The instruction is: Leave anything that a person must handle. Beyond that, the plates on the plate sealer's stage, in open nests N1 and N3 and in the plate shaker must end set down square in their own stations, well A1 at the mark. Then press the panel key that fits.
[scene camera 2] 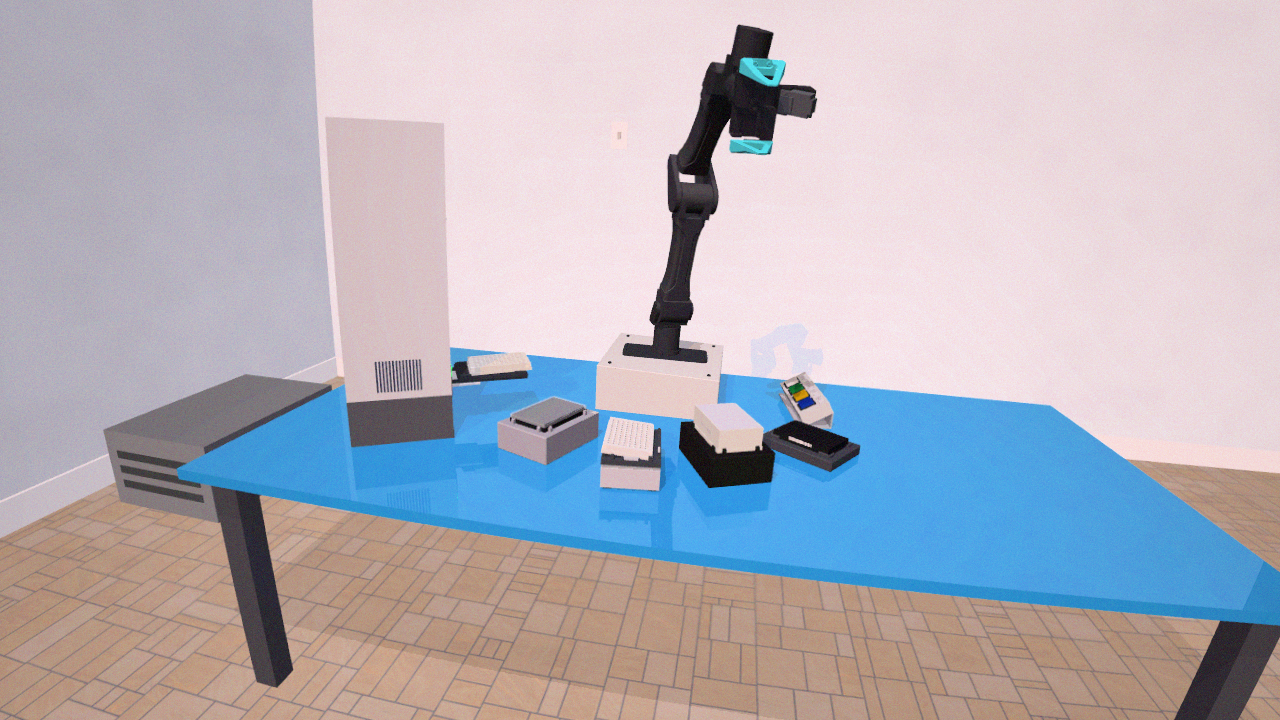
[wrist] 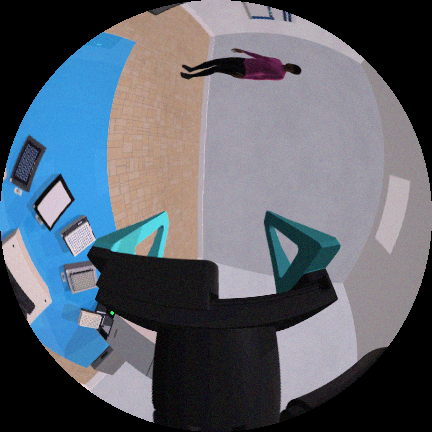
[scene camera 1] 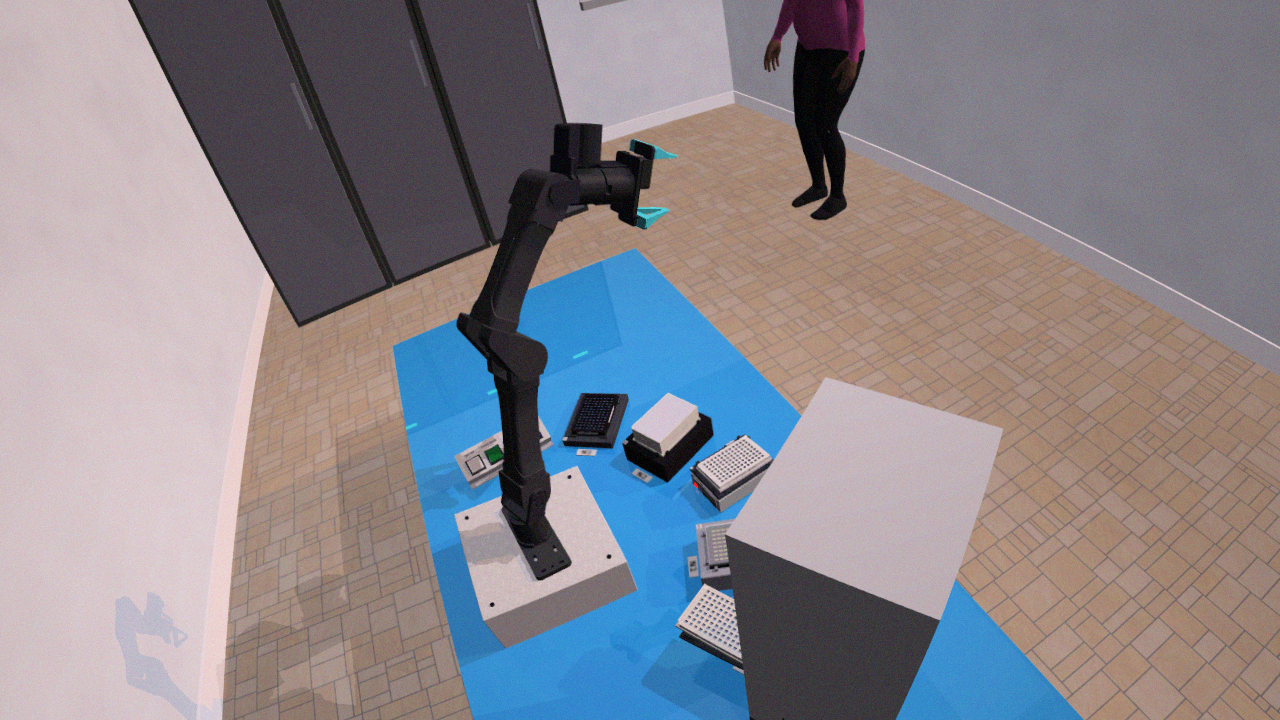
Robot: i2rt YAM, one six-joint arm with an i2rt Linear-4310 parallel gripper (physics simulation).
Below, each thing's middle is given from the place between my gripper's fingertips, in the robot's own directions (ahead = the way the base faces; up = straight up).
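Labels:
Button panel (scene camera 1: 491,470): 0.21 m to the left of my hand, 0.44 m behind, 0.56 m below.

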